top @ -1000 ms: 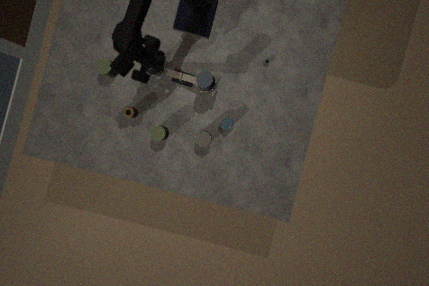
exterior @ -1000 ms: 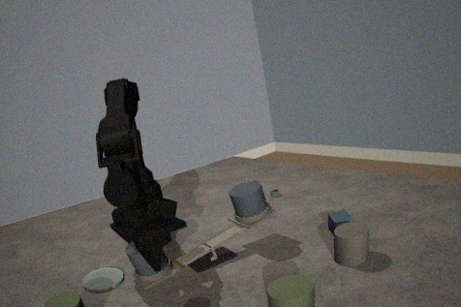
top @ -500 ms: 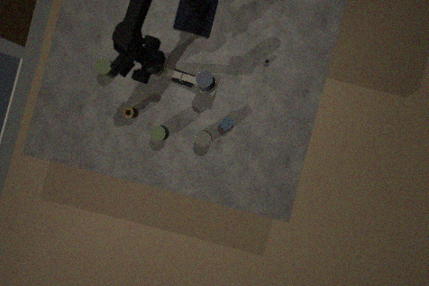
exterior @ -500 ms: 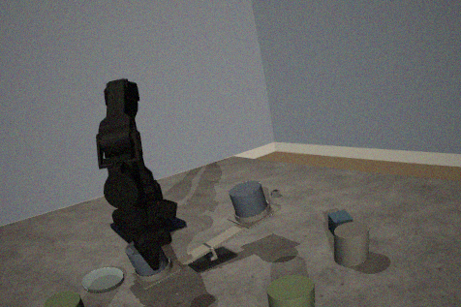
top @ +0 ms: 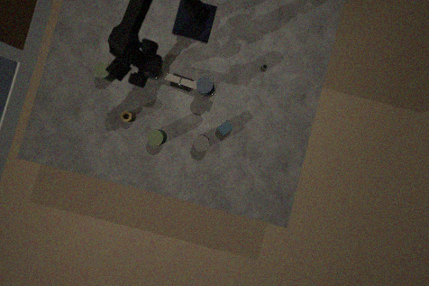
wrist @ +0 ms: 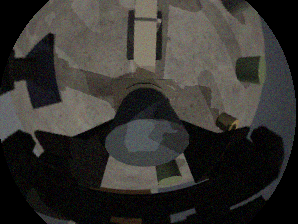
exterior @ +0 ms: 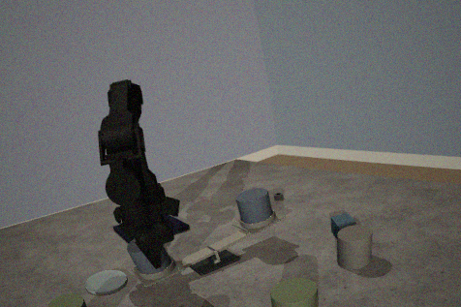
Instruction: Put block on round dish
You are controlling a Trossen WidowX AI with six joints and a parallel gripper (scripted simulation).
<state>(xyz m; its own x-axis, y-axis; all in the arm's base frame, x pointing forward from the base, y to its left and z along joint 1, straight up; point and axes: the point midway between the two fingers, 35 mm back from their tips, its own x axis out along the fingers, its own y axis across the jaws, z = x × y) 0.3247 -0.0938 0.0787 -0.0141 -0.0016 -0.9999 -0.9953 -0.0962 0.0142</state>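
Now: the small grey block 10 mm to the left of my gripper tip and 10 mm below it. Round my gripper tip: balance 140 mm to the left, 40 mm below, 10 mm behind; then pale round dish 110 mm to the right, 70 mm behind, 60 mm below; then yellow ring 230 mm ahead, 40 mm below, 10 mm to the right.
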